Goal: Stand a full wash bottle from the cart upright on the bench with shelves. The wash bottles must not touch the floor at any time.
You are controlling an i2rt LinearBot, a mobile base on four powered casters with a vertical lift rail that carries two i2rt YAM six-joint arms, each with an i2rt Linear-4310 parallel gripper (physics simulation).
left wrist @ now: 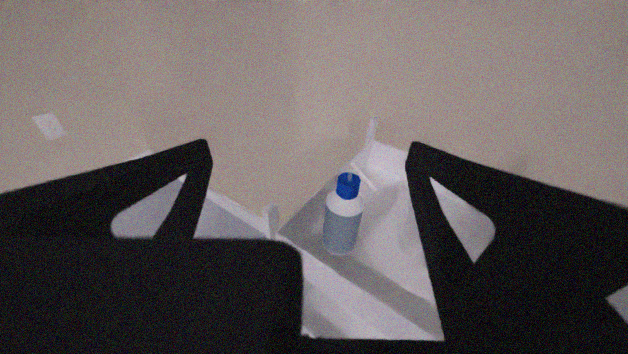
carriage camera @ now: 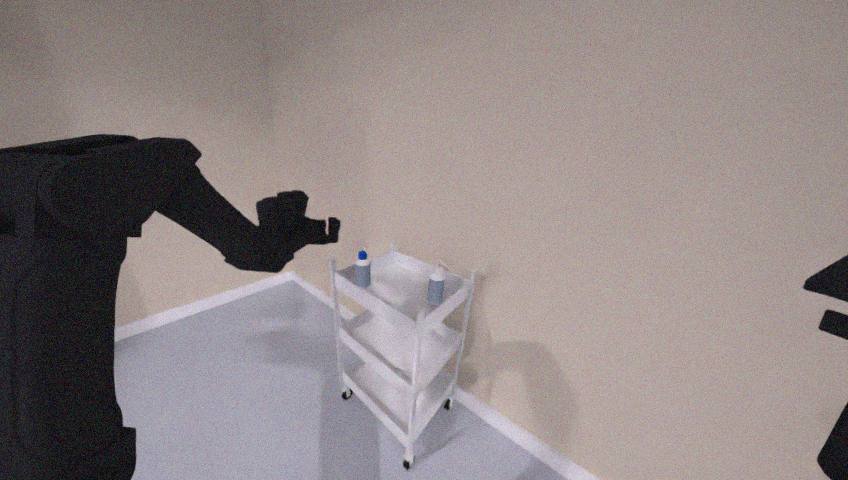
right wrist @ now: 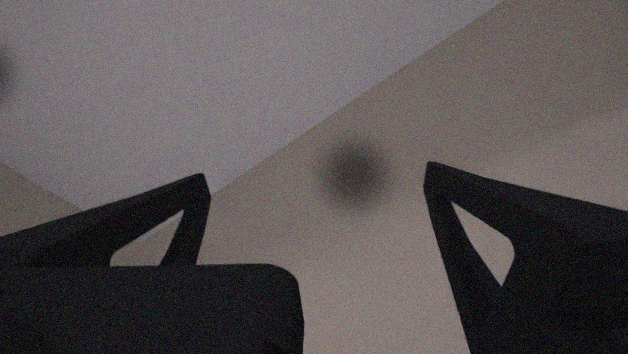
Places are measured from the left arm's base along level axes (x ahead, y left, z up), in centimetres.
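Where they show: left gripper, between the fingertips: (left wrist: 308, 151) (carriage camera: 324, 222); right gripper, between the fingertips: (right wrist: 314, 180).
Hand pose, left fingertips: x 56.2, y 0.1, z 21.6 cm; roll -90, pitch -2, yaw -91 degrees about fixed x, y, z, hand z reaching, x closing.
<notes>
After its pixels a point has its place.
A wash bottle with a blue cap (carriage camera: 363, 273) @[x 70.6, y -7.0, z -2.7 cm] (left wrist: 342, 232) @[x 70.4, y -5.7, z -3.0 cm] stands upright at the left corner of the top tray of the white cart (carriage camera: 417, 356) @[x 43.8, y -31.0, z -13.9 cm] (left wrist: 350, 285) @[x 62.3, y -6.1, z -3.4 cm]. A second wash bottle with a white cap (carriage camera: 436, 288) @[x 63.7, y -35.8, z -2.4 cm] stands upright at the tray's right side. Both look filled with blue-grey up to the shoulder. My left gripper (carriage camera: 333, 230) @[x 56.2, y 0.1, z 21.6 cm] (left wrist: 308, 151) @[x 56.2, y 0.1, z 21.6 cm] is open and empty, above and to the left of the blue-capped bottle, which shows beyond and between its fingers in the left wrist view. My right gripper (right wrist: 314, 180) @[x 3.9, y -61.7, z 43.1 cm] is open and empty, away from the cart. The bench with shelves does not show.
The cart stands close to the beige wall (carriage camera: 624, 208) @[x 55.0, y -84.4, z 32.9 cm], near the room's corner, with its casters on the grey floor (carriage camera: 238, 386) @[x 70.3, y 60.6, z -75.6 cm]. A white baseboard (carriage camera: 208, 302) @[x 125.7, y 130.0, z -70.3 cm] runs along the wall. The cart's corner posts rise above the top tray's rim. My left arm fills the left of the carriage view.
</notes>
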